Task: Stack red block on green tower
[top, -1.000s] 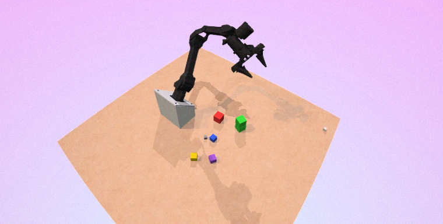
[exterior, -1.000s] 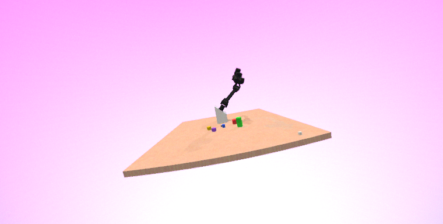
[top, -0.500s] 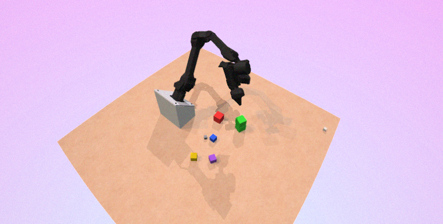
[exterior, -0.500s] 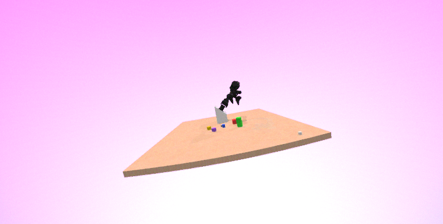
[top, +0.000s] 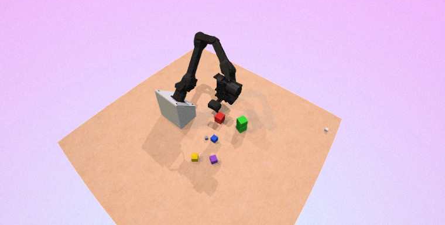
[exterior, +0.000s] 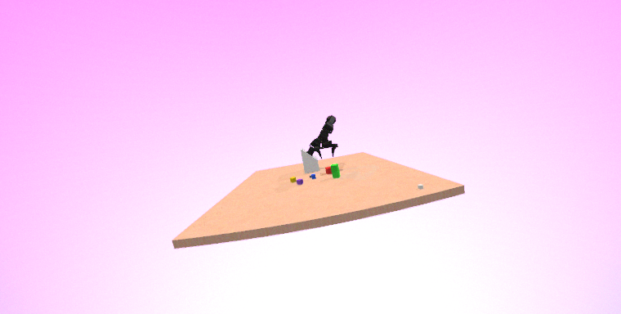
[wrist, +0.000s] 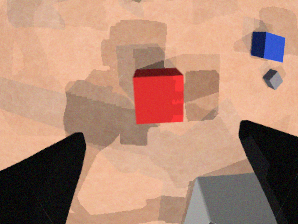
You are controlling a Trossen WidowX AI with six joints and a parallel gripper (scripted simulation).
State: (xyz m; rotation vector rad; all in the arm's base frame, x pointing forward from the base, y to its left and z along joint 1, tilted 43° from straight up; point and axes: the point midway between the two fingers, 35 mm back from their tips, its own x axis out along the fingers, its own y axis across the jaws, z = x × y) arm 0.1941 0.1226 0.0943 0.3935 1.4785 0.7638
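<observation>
My gripper tip is 10 cm above the red block and 1 cm past it. Round my gripper tip: small grey cube 15 cm to the right, 12 cm below, 3 cm ahead; blue cube 13 cm to the right, 11 cm below, 7 cm ahead; purple cube 22 cm to the right, 16 cm ahead, 11 cm below.
</observation>
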